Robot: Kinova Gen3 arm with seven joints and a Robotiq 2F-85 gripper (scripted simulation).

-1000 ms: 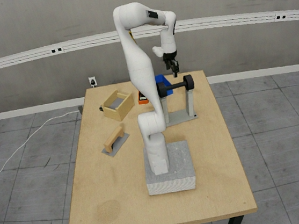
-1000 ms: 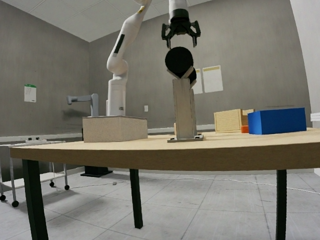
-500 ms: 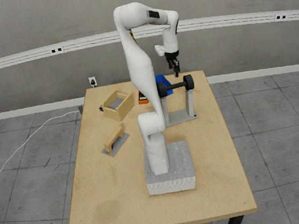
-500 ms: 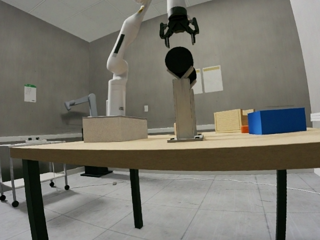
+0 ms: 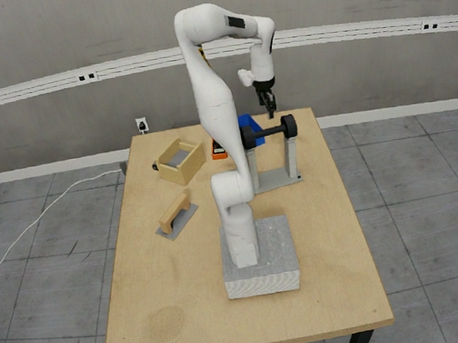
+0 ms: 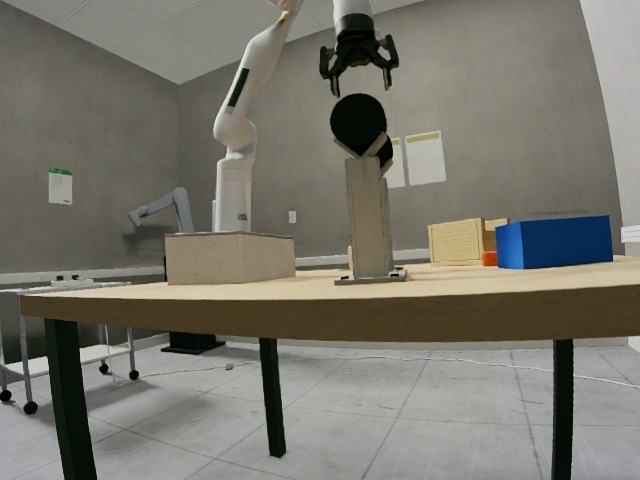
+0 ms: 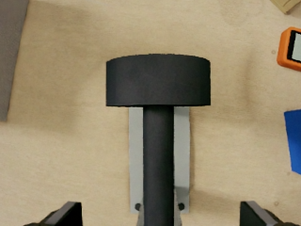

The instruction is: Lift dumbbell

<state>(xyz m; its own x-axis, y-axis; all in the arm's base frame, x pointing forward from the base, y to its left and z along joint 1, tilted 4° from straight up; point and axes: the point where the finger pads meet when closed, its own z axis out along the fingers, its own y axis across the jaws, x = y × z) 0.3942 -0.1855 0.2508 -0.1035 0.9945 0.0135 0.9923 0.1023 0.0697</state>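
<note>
The black dumbbell lies 9 cm below my hand. The rest, counted from my hand: cradle (24 cm below); then wooden box (36 cm to the left, 29 cm below, 18 cm ahead); then blue box (32 cm below, 30 cm ahead, 5 cm to the left).
</note>
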